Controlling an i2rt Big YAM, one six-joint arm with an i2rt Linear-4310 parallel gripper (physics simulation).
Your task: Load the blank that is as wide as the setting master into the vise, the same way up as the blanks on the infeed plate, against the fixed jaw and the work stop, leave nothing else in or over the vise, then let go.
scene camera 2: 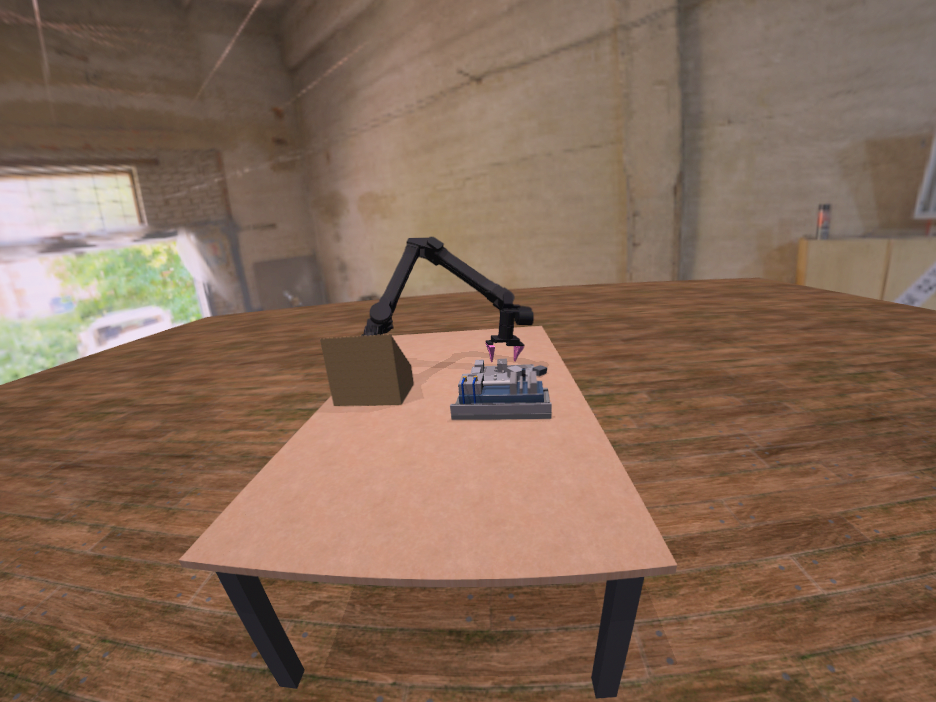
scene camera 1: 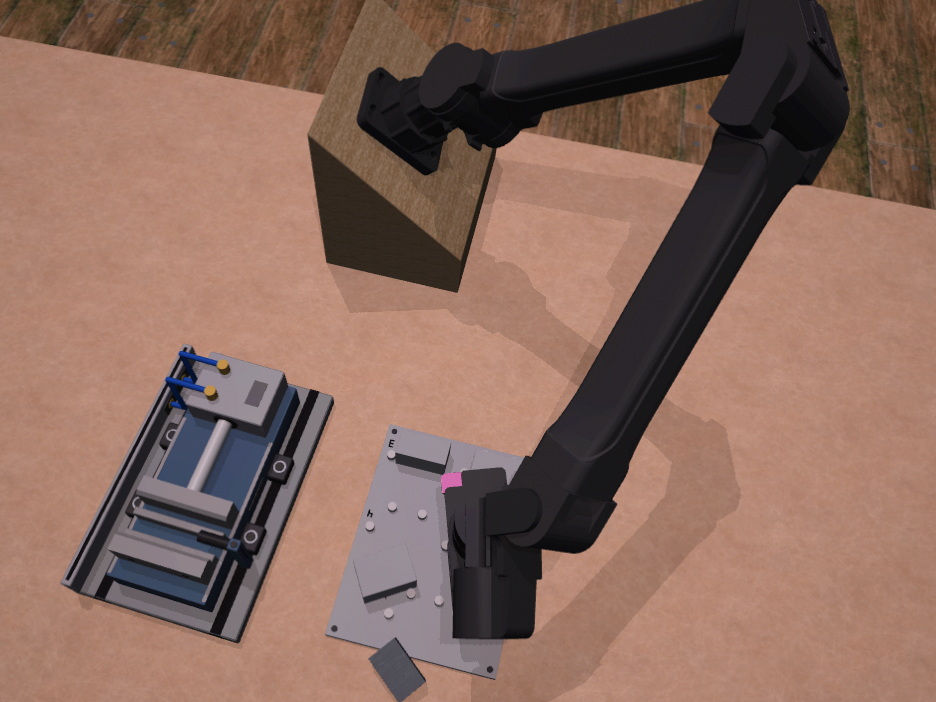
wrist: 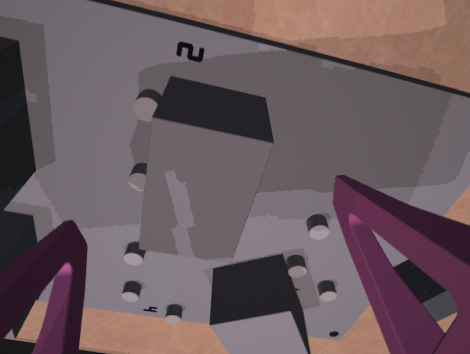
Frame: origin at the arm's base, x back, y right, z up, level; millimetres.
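Where they show: gripper, fingertip midpoint: (scene camera 2: 503, 361) (wrist: 208, 210); arm's base, link origin: (scene camera 2: 371, 349) (scene camera 1: 399, 124).
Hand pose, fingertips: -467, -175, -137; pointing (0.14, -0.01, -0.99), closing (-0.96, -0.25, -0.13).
Observation:
Each offset is from my fingertips to the centre of the thing, as dx, dy, dz. "spot": to the spot under its first point.
My gripper (scene camera 2: 504, 359) (wrist: 208, 210) is open and empty above the infeed plate (scene camera 1: 350, 613) (wrist: 90, 60). In the wrist view its fingers stand either side of a grey blank @[+4, -4, -17] (wrist: 205, 185) beside the mark 2, with the tips above it. Another blank @[-41, +94, -17] (scene camera 1: 385, 572) (wrist: 260, 300) sits turned among pegs; one @[+106, +78, -17] (scene camera 1: 423, 455) lies by the mark E. A darker block @[-135, +63, -26] (scene camera 1: 396, 669) lies off the plate's front edge. The vise @[+25, +312, +6] (scene camera 1: 177, 453) (scene camera 2: 498, 410) stands left of the plate in scene camera 1. Between its jaws lies a thin grey bar @[-49, +316, +27] (scene camera 1: 170, 519). I cannot tell which piece is the setting master.
A black handle @[spot: -50, +270, +53] (scene camera 1: 213, 538) lies across the vise beside a blue post. Blue brackets @[spot: +133, +381, -14] (scene camera 1: 179, 389) rise at its back end. The arm base sits on a wooden block (scene camera 1: 385, 204). Short pegs @[spot: +35, +67, -27] (scene camera 1: 421, 514) (wrist: 318, 227) stand up from the plate. Further blanks @[spot: +78, -20, -27] (wrist: 15, 100) show at the wrist view's left edge.

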